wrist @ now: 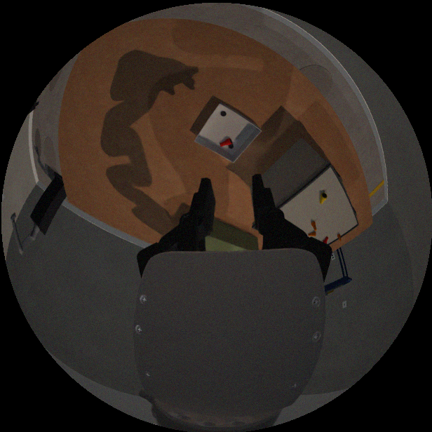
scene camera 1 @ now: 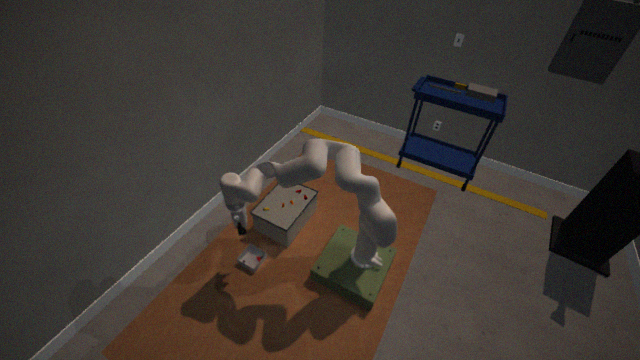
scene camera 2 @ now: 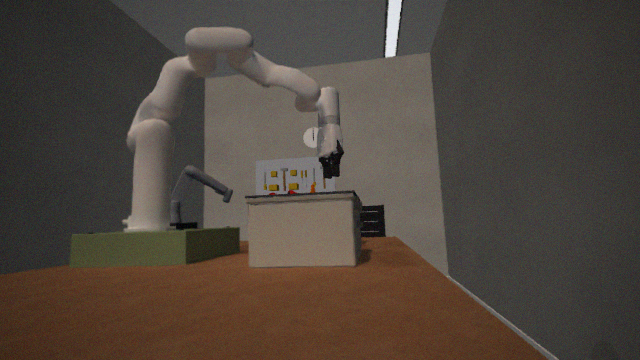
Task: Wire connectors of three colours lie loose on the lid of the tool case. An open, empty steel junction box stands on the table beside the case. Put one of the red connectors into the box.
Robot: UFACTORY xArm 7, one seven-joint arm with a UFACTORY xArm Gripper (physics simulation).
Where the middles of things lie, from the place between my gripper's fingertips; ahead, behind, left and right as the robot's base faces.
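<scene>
With the steel junction box [wrist: 224,122], I find my gripper 210 mm above it and 10 mm past it. The tool case [scene camera 2: 321,229] is 160 mm below my hand, and it sits 20 mm ahead of my hand and 290 mm to the right of it.
</scene>
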